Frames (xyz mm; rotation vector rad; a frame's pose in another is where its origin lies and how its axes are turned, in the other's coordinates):
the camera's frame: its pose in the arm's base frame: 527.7 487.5 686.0 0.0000 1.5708 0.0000
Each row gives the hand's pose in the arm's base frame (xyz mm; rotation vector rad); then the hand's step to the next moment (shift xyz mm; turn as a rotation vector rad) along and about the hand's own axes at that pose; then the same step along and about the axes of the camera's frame.
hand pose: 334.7 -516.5 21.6 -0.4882 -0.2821 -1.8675
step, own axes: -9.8 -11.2 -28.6 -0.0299 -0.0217 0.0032
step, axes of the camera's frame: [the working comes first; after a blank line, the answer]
step, axes of the arm's base frame: -13.3 0.0 -29.4 -0.0112 0.0339 -0.0101

29.4 0.0 -13.3 0.0101 0.0339 -0.0112
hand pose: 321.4 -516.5 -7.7 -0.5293 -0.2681 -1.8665
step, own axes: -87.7 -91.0 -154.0 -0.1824 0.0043 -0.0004
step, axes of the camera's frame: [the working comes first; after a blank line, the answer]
step, axes of the arm's base frame: -95.7 38.7 -170.4 0.0545 0.1499 -0.0885

170.4 38.7 -95.7 0.0885 0.1499 0.0545
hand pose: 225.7 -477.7 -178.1 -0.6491 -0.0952 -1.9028
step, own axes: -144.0 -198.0 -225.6 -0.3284 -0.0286 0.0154
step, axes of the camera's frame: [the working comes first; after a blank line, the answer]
step, axes of the arm's base frame: -221.9 123.8 -215.1 0.0727 0.2911 -0.1374

215.1 123.8 -221.9 0.1374 0.2911 0.0727
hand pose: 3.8 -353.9 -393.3 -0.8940 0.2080 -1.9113
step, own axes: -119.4 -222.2 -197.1 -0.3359 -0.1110 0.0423
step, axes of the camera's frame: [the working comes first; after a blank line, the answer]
step, axes of the arm's base frame: -257.3 167.8 -90.2 0.0342 0.3452 -0.0812

90.2 167.8 -257.3 0.0812 0.3452 0.0342
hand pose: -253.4 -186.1 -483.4 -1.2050 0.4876 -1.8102
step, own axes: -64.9 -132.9 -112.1 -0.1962 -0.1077 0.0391
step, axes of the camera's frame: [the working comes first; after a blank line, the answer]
step, axes of the arm's base frame: -149.7 109.2 9.6 0.0133 0.2266 -0.0103

-9.6 109.2 -149.7 0.0103 0.2266 0.0133
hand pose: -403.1 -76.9 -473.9 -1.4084 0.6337 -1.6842
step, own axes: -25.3 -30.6 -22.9 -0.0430 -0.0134 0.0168
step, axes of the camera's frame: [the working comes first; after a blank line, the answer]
step, axes of the arm's base frame: -29.7 34.5 5.3 0.0136 0.0453 -0.0084

-5.3 34.5 -29.7 0.0084 0.0453 0.0136
